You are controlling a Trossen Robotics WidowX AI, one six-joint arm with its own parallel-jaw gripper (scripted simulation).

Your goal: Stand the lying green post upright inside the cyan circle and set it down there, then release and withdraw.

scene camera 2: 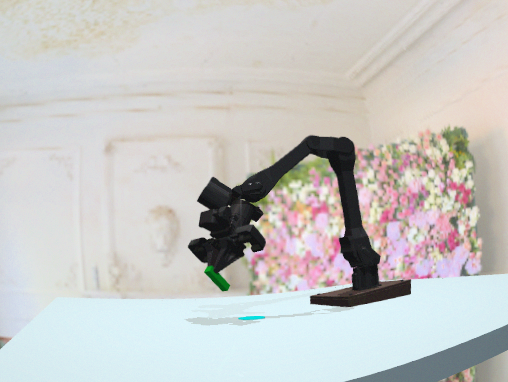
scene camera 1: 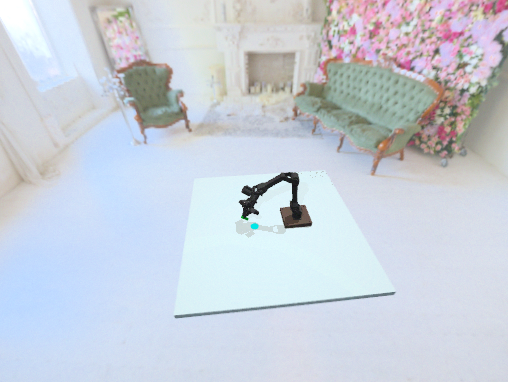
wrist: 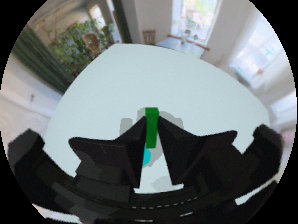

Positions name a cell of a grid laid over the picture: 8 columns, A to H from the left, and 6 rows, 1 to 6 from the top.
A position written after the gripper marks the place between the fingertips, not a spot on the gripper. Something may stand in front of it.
The gripper (scene camera 2: D5) carries a green post.
The gripper also shows in the wrist view (wrist: E4).
